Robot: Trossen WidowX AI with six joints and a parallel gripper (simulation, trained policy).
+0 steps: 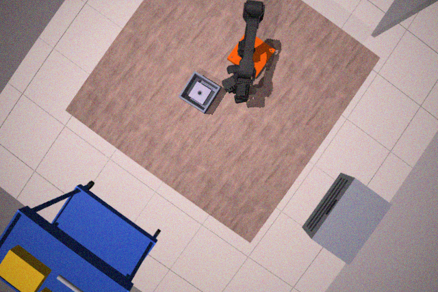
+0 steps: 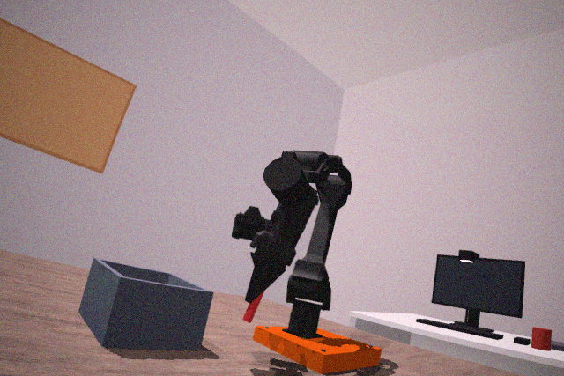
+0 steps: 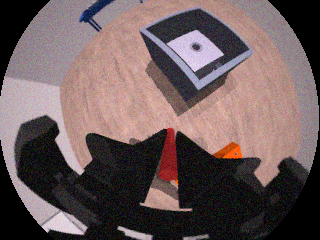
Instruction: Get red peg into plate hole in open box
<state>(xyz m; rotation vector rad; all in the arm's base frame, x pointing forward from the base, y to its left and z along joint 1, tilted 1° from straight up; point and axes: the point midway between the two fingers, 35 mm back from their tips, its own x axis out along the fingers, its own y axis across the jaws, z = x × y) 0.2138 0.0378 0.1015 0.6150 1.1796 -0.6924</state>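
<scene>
The grey box is 150 mm to the right of my gripper tip, 90 mm ahead of it and 70 mm below it. The rest, counted from my gripper tip: red peg 10 mm to the left, 10 mm behind, 10 mm above.
</scene>
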